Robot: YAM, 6 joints.
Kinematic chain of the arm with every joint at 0, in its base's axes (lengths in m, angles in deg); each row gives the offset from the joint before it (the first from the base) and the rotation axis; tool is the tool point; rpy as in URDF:
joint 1: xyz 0 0 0.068 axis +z
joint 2: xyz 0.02 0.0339 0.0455 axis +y
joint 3: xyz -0.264 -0.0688 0 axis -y
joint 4: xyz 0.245 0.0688 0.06 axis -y
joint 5: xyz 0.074 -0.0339 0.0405 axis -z
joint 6: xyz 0.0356 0 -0.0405 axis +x
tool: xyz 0 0 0 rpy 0 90 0
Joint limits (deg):
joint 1: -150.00..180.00
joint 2: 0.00..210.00
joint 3: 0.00..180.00
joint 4: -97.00..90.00
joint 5: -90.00..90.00
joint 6: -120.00..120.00
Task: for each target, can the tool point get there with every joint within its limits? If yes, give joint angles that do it. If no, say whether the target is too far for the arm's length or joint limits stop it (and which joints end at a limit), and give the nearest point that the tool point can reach.
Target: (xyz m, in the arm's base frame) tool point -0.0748 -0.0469 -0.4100
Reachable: no: joint limits stop it (at a limit: joint 2) | nearest point -0.0945 -0.0592 -0.3533 | short by 0.061 m
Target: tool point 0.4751 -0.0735 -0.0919
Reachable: yes | joints -9.78 183.69 149.70 -77.31 -13.40 -40.68
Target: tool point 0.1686 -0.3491 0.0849
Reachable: yes | joints -59.30 125.67 52.94 54.59 69.30 51.17
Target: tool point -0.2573 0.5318 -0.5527
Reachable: no: too far | nearest point -0.1933 0.3995 -0.3232 | short by 0.273 m
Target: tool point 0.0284 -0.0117 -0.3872
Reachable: no: joint limits stop it (at a limit: joint 2) | nearest point 0.0597 -0.0246 -0.3300 | short by 0.066 m
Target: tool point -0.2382 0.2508 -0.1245
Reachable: yes | joints 134.57 162.47 87.92 -42.19 10.20 -42.87
